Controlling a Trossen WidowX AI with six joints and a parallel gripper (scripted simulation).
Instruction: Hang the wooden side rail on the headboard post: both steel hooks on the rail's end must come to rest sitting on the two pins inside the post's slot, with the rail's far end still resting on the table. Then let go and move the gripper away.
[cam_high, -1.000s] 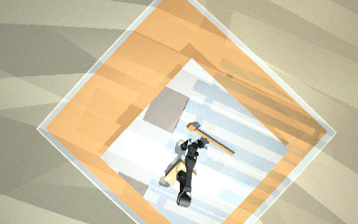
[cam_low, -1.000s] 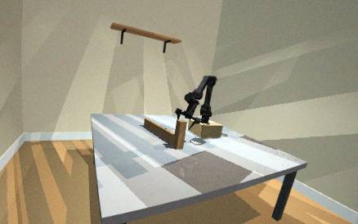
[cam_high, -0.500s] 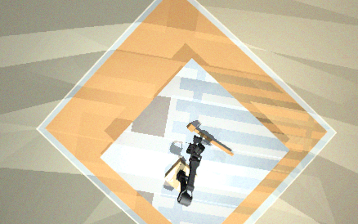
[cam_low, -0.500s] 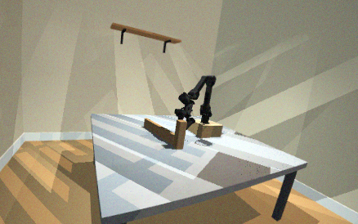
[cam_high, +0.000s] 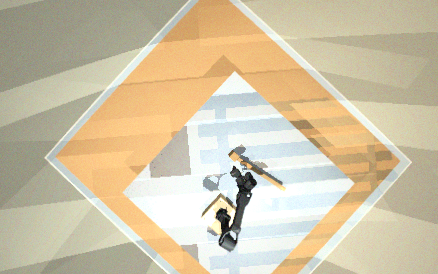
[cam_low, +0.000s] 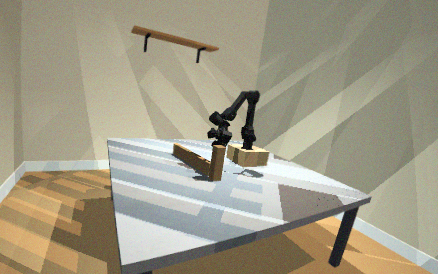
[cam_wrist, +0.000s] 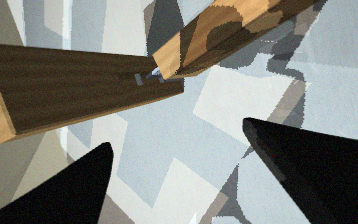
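Now: gripper tip 7 cm short of the headboard post, 6 cm to the right of it and 3 cm above it.
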